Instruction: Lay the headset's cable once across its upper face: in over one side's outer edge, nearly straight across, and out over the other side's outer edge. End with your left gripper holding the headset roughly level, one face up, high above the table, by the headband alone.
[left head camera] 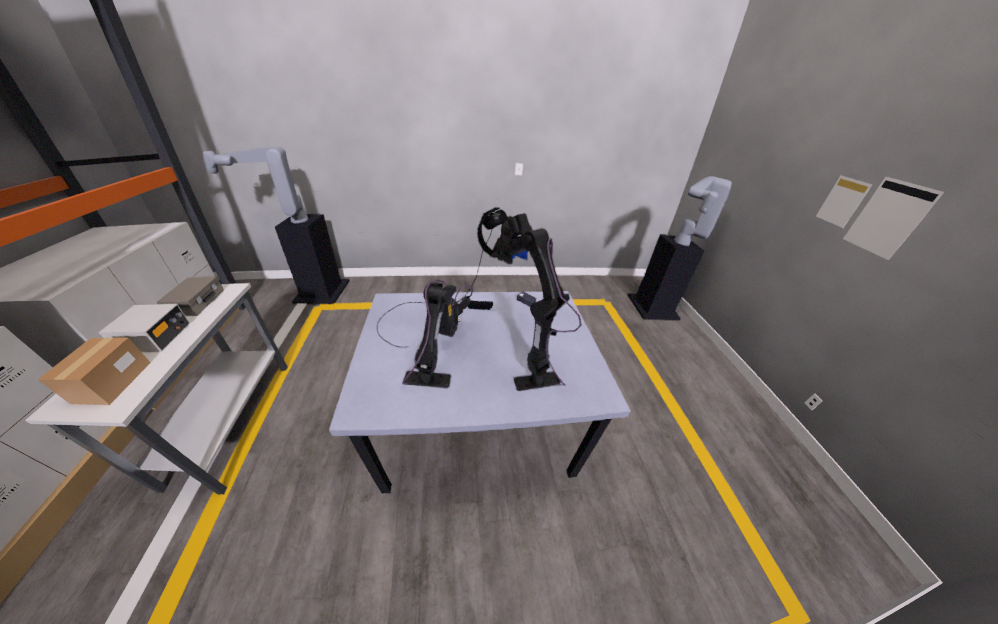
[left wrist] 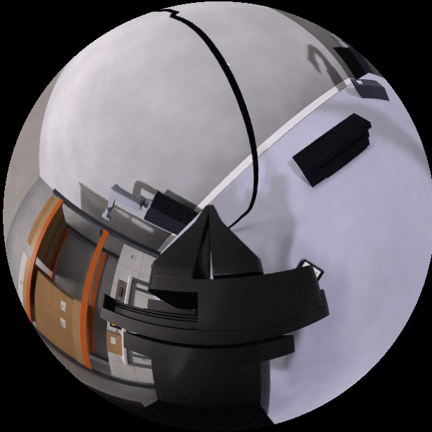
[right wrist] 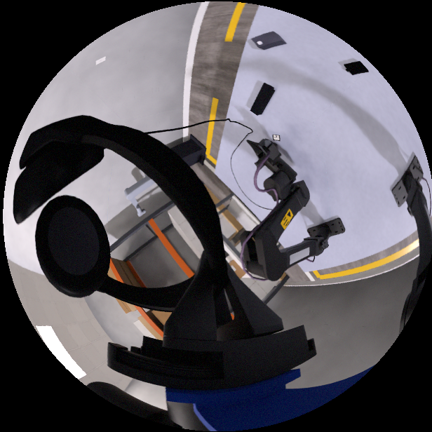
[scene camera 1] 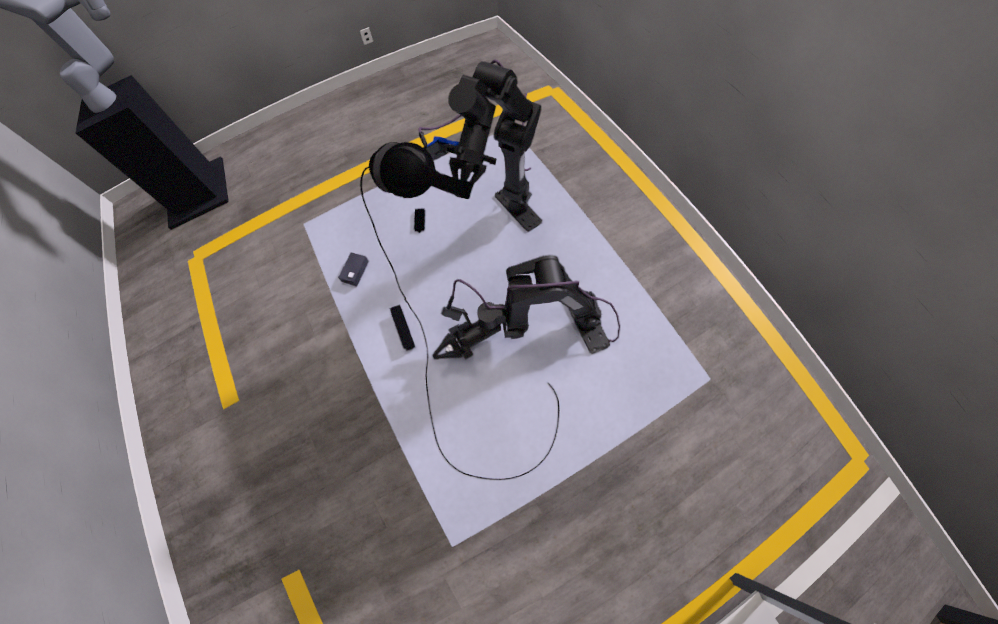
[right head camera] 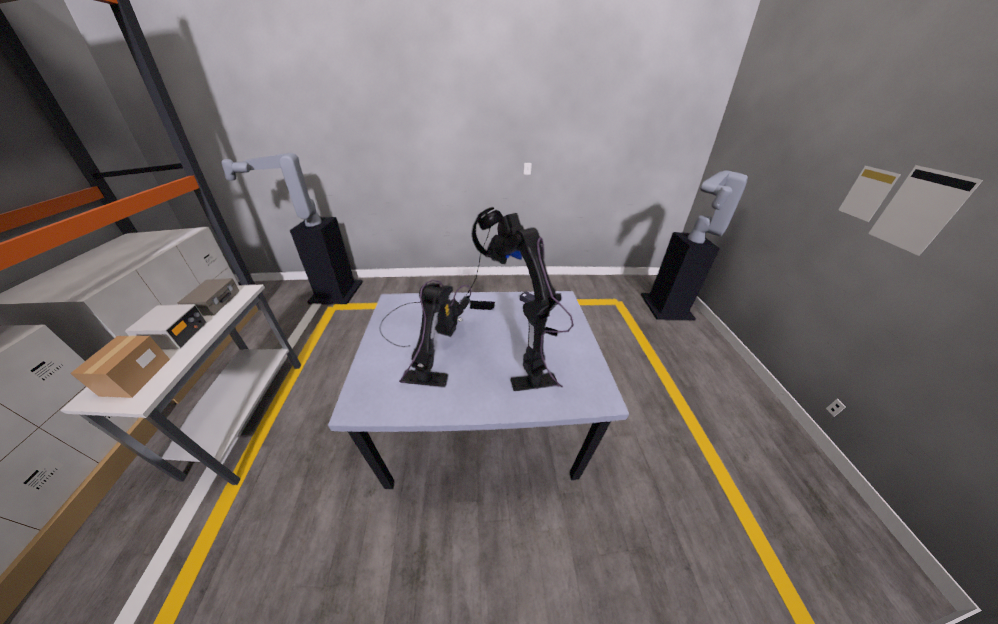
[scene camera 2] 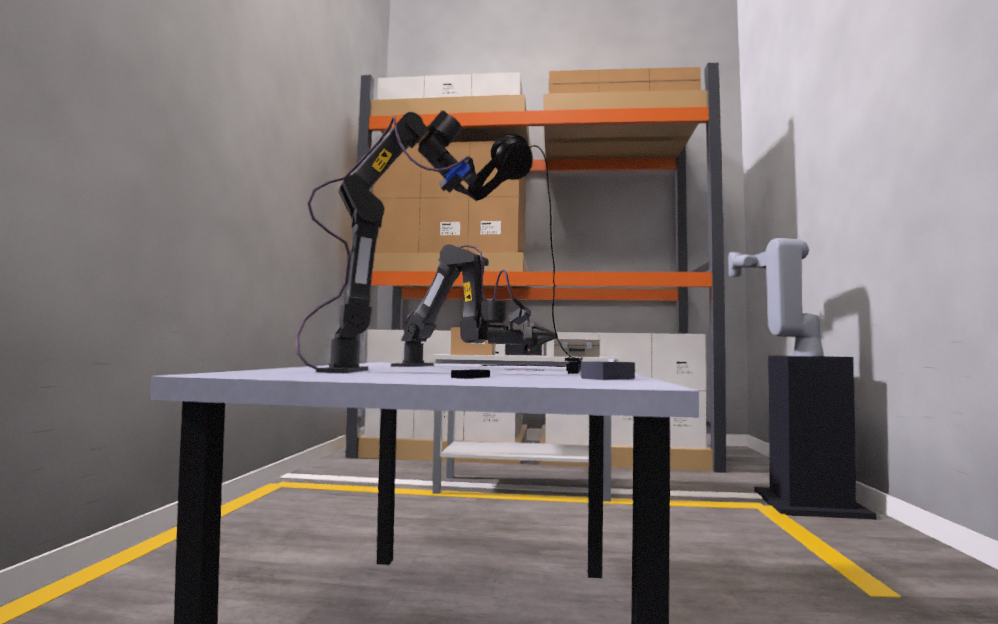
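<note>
The black headset is held high above the table, tilted, with its ear cups away from my right gripper, which is shut on the headband. The thin black cable hangs from one ear cup to the table and ends there in a wide loop. My left gripper is shut, low over the table. In scene camera 1 its tip is just beside the cable; in the left wrist view the cable passes behind the fingers. No cable is seen across the headset's face.
On the table lie a black bar, a dark grey box and a small black block. A small white-and-black tile lies near my left gripper.
</note>
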